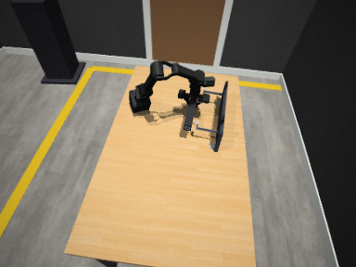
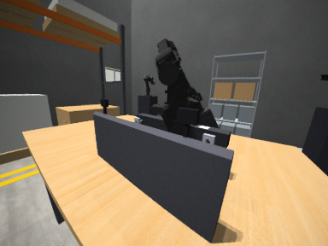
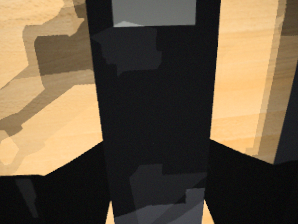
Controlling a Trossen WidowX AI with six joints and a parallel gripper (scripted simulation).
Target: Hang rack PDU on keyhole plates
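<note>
Right now the rack PDU is 20 mm to the right of my hand and 10 mm below it. From my hand the other things lie so: dark panel 180 mm ahead, 40 mm to the right, 60 mm below.
</note>
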